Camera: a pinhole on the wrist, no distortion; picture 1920 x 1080 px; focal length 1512.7 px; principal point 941.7 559.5 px. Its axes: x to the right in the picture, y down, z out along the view. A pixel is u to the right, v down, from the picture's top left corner.
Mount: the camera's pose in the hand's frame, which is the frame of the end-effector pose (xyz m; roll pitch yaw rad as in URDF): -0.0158 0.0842 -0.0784 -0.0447 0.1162 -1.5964
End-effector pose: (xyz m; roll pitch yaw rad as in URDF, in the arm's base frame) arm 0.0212 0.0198 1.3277 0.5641 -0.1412 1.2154
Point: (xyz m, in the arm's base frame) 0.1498 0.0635 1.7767
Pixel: 577 987
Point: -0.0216 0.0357 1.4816
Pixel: 453 801
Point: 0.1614 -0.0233 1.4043
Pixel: 1830 740
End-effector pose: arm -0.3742 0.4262 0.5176 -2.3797 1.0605 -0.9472
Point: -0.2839 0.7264 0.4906
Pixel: 1314 297
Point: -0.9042 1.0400 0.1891
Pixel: outside the picture
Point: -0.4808 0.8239 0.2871
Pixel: 388 572
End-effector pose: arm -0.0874 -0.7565 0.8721 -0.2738 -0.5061 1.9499
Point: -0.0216 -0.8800 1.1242
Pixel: 1491 577
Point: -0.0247 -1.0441 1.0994
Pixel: 1239 48
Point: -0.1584 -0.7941 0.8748
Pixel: 891 630
